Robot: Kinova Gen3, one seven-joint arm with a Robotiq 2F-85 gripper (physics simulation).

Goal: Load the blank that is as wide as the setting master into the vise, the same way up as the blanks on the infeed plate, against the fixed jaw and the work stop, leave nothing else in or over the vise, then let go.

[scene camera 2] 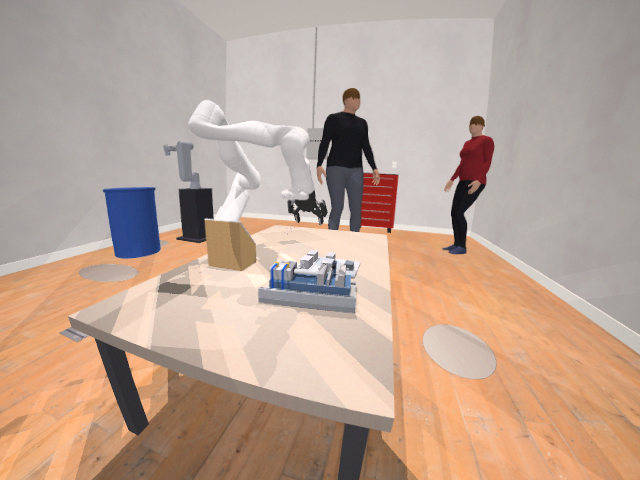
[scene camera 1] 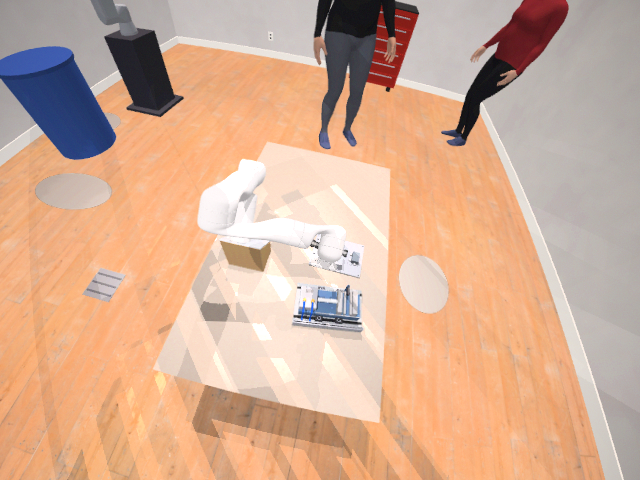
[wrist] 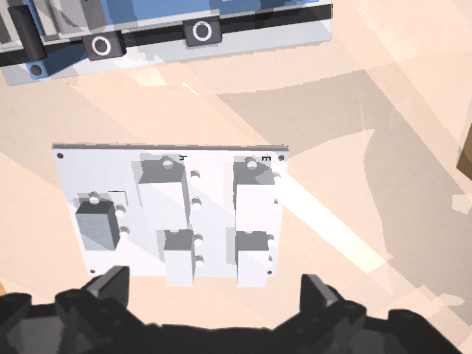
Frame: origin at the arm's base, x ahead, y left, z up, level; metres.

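Seen in the pictures: gripper, fingertip midpoint: (scene camera 2: 309,222) (wrist: 215,288); arm's base, origin of the base link: (scene camera 2: 224,227) (scene camera 1: 239,239).
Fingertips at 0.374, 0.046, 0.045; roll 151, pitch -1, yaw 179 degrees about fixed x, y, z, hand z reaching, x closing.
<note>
Offsets run from my fingertips to a thing's middle, as dx, dy, dz. "pt": to the spot under its first point.
The infeed plate {pt +0.134, +0.047, -0.204} (wrist: 100,167) (scene camera 1: 355,270) lies beside the vise {+0.070, -0.162, -0.163} (scene camera 1: 327,310) (scene camera 2: 316,284) (wrist: 280,7). On the plate in the wrist view, two larger white blanks {+0.060, +0.072, -0.186} (wrist: 163,200) {-0.036, +0.071, -0.186} (wrist: 255,207) stand nearest the vise and two smaller white blanks {+0.048, +0.162, -0.186} (wrist: 180,267) {-0.040, +0.160, -0.186} (wrist: 252,267) stand nearest the gripper. A blue-grey block {+0.143, +0.119, -0.192} (wrist: 97,230), perhaps the setting master, stands at the left. My gripper (wrist: 215,288) (scene camera 2: 310,221) is open and empty, high above the table past the plate's gripper-side edge. In scene camera 1 the arm hides it. The vise jaws show no clear blank between them; details are small.
A black rod {+0.131, -0.100, -0.122} (wrist: 27,32) with a blue foot stands at the vise's plate-side edge. Two blue straps {pt +0.008, -0.241, -0.126} (scene camera 2: 283,276) cross the vise's left end. The wooden block (scene camera 1: 245,254) (scene camera 2: 230,245) is under the arm's base. Two people stand beyond the table (scene camera 1: 268,361) (scene camera 2: 232,330).
</note>
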